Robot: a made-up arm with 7 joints.
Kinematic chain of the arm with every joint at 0, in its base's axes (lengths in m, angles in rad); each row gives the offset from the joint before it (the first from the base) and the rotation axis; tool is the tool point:
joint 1: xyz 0 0 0.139 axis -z
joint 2: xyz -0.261 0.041 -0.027 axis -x
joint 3: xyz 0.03 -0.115 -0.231 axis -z
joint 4: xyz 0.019 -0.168 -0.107 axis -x
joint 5: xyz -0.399 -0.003 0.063 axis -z
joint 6: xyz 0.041 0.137 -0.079 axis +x
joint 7: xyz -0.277 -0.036 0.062 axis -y
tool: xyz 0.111 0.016 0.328
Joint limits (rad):
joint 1: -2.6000..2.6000
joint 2: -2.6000..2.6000
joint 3: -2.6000..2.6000
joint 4: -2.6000..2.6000
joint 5: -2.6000..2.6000
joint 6: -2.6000..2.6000
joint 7: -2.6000..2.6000
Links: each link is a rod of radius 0.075 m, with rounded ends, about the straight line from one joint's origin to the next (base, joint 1, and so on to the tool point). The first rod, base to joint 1, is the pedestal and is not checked.
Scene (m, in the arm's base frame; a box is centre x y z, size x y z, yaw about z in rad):
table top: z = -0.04
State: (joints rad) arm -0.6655 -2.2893 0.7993 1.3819 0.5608 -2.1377 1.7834
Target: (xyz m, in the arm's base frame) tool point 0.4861 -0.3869 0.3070
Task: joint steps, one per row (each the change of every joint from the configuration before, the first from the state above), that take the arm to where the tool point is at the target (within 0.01 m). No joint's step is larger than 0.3 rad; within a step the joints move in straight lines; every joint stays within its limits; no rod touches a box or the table.
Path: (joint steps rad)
1: -0.2858 -0.0518 0.2394 0.2030 0.1870 -0.0771 -0.2572
2: -0.2858 -0.0518 0.2393 0.2030 0.1869 -0.0770 -0.2571
3: -0.2858 -0.0518 0.2394 0.2031 0.1870 -0.0770 -0.2572
4: -0.2858 -0.0517 0.2393 0.2030 0.1869 -0.0771 -0.2572
5: -0.2859 -0.0518 0.2394 0.2030 0.1870 -0.0771 -0.2571
6: -0.2858 -0.0518 0.2394 0.2030 0.1869 -0.0770 -0.2572

